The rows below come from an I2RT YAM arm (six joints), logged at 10 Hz.
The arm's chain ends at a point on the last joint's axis. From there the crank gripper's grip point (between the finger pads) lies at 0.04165 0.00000 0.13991 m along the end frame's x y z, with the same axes.
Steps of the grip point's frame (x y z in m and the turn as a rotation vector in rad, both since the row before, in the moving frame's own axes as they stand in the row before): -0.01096, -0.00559, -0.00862, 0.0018, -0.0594, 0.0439; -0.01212, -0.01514, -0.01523, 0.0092, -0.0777, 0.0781; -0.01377, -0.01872, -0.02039, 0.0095, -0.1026, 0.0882; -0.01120, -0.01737, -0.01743, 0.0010, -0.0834, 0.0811; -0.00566, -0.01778, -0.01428, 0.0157, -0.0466, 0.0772; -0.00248, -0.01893, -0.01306, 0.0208, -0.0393, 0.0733; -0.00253, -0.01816, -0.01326, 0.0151, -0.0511, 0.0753
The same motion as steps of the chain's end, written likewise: -0.00255, -0.00698, -0.01085, 0.0018, -0.0594, 0.0439; -0.00107, -0.01666, -0.01805, 0.0092, -0.0777, 0.0781; 0.00086, -0.02040, -0.02393, 0.0095, -0.1026, 0.0882; 0.00072, -0.02013, -0.02041, 0.0010, -0.0834, 0.0811; 0.00094, -0.01853, -0.01607, 0.0157, -0.0466, 0.0772; 0.00305, -0.01885, -0.01459, 0.0208, -0.0393, 0.0733; 0.00470, -0.01890, -0.01521, 0.0151, -0.0511, 0.0753
